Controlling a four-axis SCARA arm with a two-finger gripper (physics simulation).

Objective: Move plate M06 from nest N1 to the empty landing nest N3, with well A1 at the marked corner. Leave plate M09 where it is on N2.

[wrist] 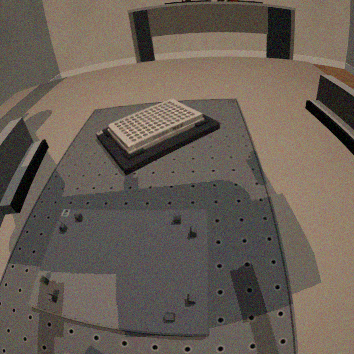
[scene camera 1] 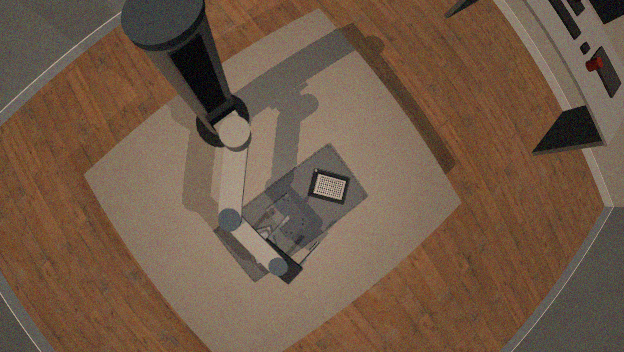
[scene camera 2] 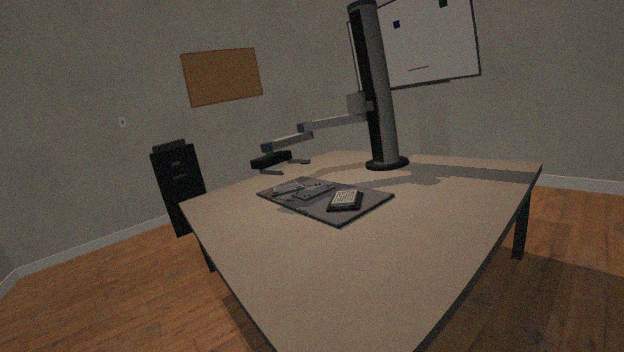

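My gripper (scene camera 1: 307, 226) (scene camera 2: 296, 167) (wrist: 179, 99) is open and empty, well above the left and middle of the board. A white well plate (scene camera 1: 330, 186) (scene camera 2: 345, 198) (wrist: 155, 122) sits in a black nest (scene camera 1: 326, 200) (scene camera 2: 344, 209) (wrist: 165, 154), turned at an angle on the board's right part; a small pale mark shows at one nest corner. The middle grey nest (scene camera 1: 298, 220) (scene camera 2: 317, 191) (wrist: 150, 250) stands empty with corner pins and a small white label. A pale grey nest (scene camera 2: 287, 188) is at the left; arm and gripper mostly cover it in scene camera 1. Plate and nest names are unreadable.
The perforated grey board (scene camera 1: 350, 192) (scene camera 2: 370, 198) (wrist: 232, 145) lies on the beige table (scene camera 1: 400, 215) (scene camera 2: 325, 280). The arm's column (scene camera 1: 195, 75) (scene camera 2: 380, 85) stands behind it. Arm shadows cross board and table. A dark cabinet (scene camera 2: 177, 190) stands beyond the table.
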